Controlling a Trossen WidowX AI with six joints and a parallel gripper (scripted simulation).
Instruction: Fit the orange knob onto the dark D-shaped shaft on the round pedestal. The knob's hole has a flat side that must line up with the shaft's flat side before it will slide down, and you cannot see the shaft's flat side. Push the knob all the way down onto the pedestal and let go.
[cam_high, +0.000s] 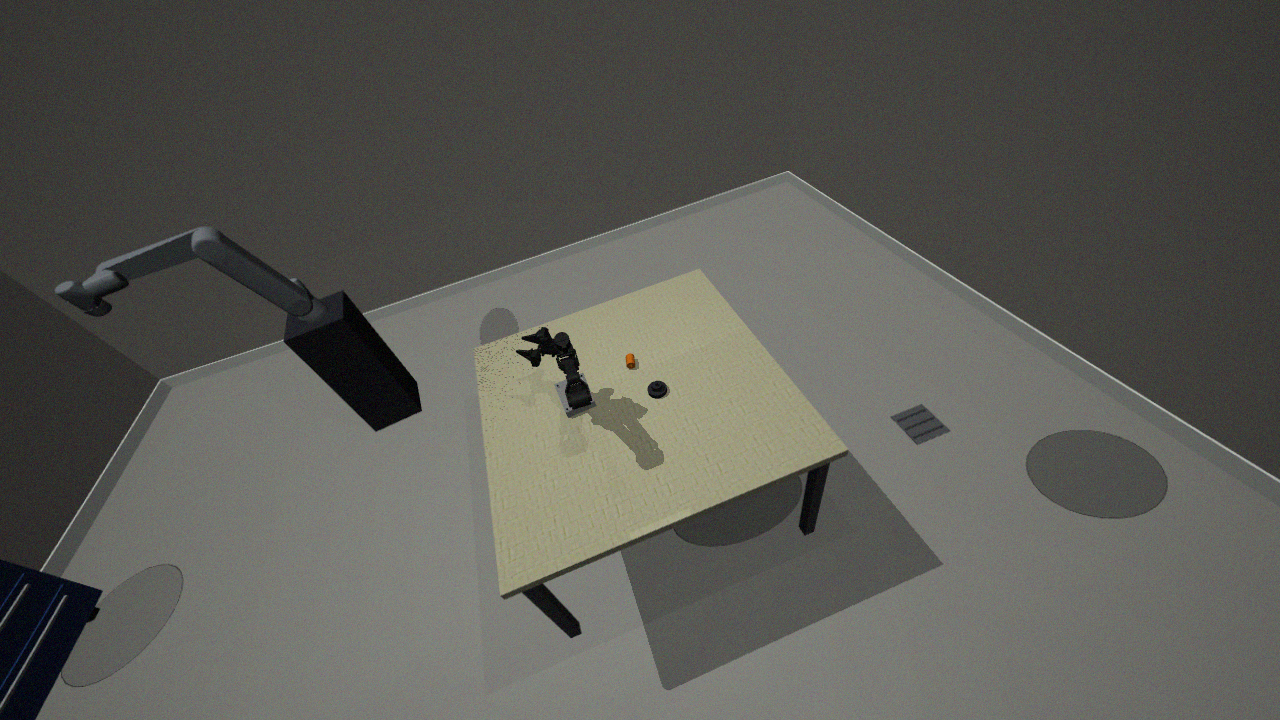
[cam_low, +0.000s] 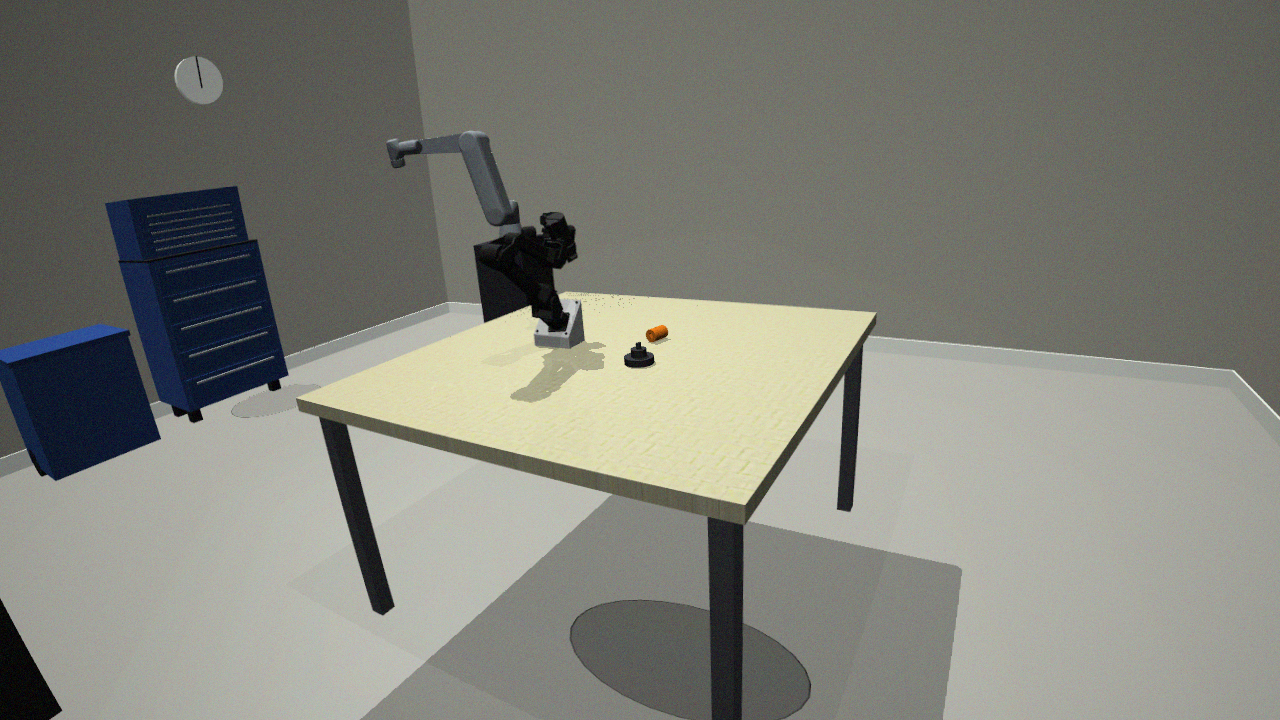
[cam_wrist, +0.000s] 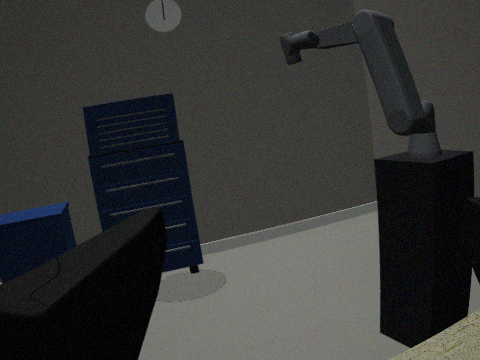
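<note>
Right now my gripper tip is 42 cm short of the orange knob, 33 cm above it and 4 cm to the left of it. Also, from my gripper tip: dark round pedestal: 45 cm ahead, 32 cm below, 25 cm to the right.
</note>
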